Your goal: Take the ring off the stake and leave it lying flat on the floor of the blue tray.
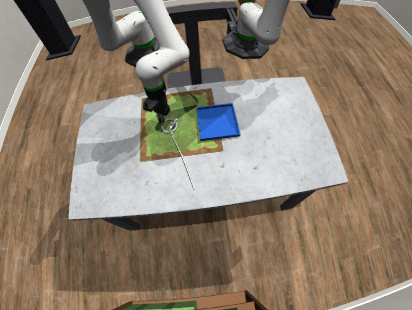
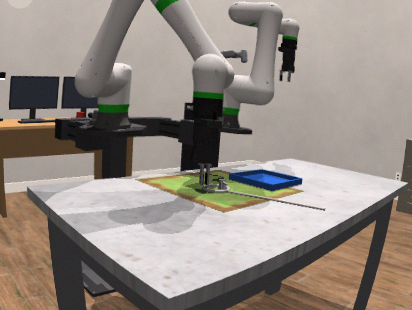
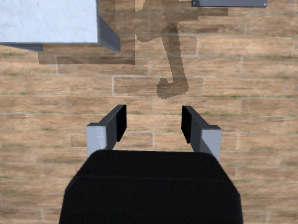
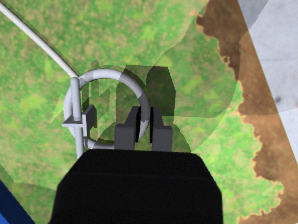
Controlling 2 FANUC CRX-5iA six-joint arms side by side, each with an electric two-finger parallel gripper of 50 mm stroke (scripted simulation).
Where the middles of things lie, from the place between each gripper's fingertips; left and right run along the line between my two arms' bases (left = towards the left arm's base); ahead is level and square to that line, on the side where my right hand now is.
Labels:
I see the grey ring (image 4: 97,73) 2 cm ahead of my right hand (image 2: 203,184), 3 cm to the left of it and 3 cm below it. Also, from my right hand: grey stake (image 4: 82,122): 2 cm ahead, 5 cm to the left, 2 cm below; then blue tray (image 1: 214,120): 2 cm ahead, 28 cm to the left, 2 cm below.
Right now my left hand is 700 mm to the left of the blue tray, 490 mm short of it and 420 mm above it. Round my left hand: grey stake: 920 mm to the right, 500 mm ahead, 420 mm below; then grey ring: 940 mm to the right, 490 mm ahead, 430 mm below.

